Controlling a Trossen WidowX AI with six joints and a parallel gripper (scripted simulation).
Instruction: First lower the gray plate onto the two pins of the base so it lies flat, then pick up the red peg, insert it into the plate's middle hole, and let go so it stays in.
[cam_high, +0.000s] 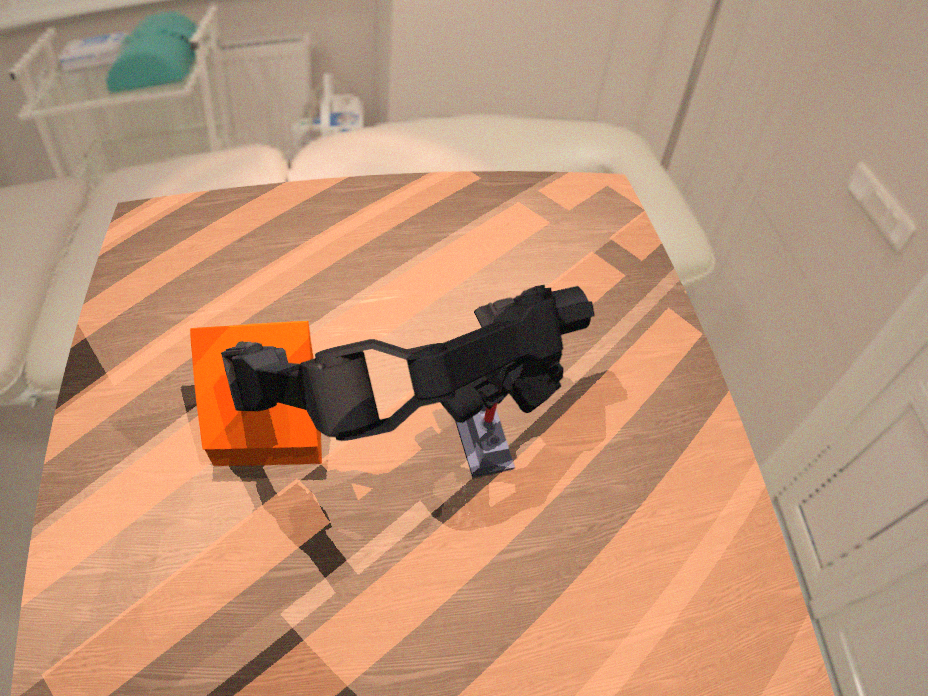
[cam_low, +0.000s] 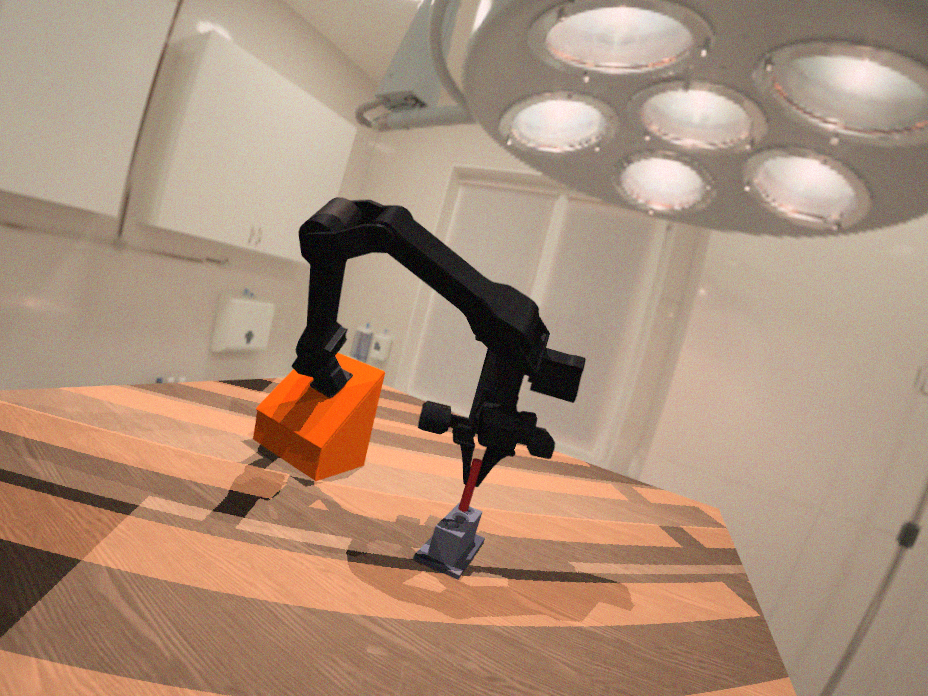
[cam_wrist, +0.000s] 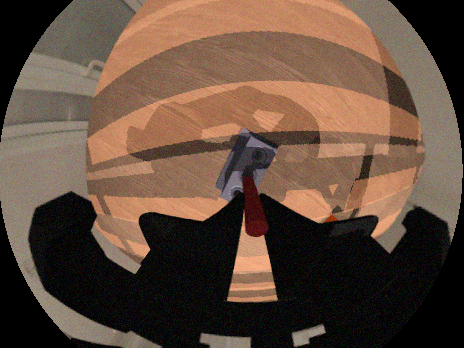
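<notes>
Now: the red peg right at my gripper tip. Round my gripper tip: base 100 mm below; then gray plate 70 mm below.
</notes>
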